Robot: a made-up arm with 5 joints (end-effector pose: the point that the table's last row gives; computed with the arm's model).
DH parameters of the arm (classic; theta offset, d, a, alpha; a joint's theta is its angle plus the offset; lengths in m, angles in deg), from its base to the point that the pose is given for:
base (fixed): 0 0 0.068 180
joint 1: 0 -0.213 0.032 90
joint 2: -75.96 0 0.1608 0
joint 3: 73.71 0 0.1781 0
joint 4: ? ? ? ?
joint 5: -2.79 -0.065 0 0
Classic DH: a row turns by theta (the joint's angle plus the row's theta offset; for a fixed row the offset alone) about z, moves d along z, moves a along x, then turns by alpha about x.
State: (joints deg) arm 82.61 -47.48 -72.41 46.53 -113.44
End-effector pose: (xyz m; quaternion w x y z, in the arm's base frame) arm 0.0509 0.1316 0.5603 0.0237 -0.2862 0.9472 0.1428
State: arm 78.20 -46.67 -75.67 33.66 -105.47
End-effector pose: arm 0.0364 0.1511 0.5600 0.0006 -0.2593 0.9657 0.0115
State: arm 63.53 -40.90 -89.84 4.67 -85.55
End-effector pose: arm -0.0213 0.1794 0.5393 0.0752 -0.2043 0.9287 -0.3003
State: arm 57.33 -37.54 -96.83 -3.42 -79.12
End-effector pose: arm -0.0452 0.1765 0.5265 0.1411 -0.1946 0.8933 -0.3797
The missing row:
joint 4: -87.75 0 0 90
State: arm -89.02 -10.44 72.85 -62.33 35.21
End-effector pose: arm 0.0713 0.1957 0.2189 0.3461 0.3350 -0.6222 0.6172
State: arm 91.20 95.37 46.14 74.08 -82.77
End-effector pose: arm 0.0681 0.0041 0.0812 0.0129 0.0438 0.8883 -0.4570
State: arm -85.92 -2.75 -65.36 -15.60 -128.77
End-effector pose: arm 0.0773 0.1301 0.6030 0.0506 0.9456 0.3208 -0.0213
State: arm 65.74 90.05 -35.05 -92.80 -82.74
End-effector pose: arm 0.2106 -0.3165 0.0719 0.1091 0.1543 -0.8847 -0.4262
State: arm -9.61 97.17 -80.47 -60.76 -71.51
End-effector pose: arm 0.4635 0.0670 0.1556 0.3297 0.6155 -0.6847 -0.2088
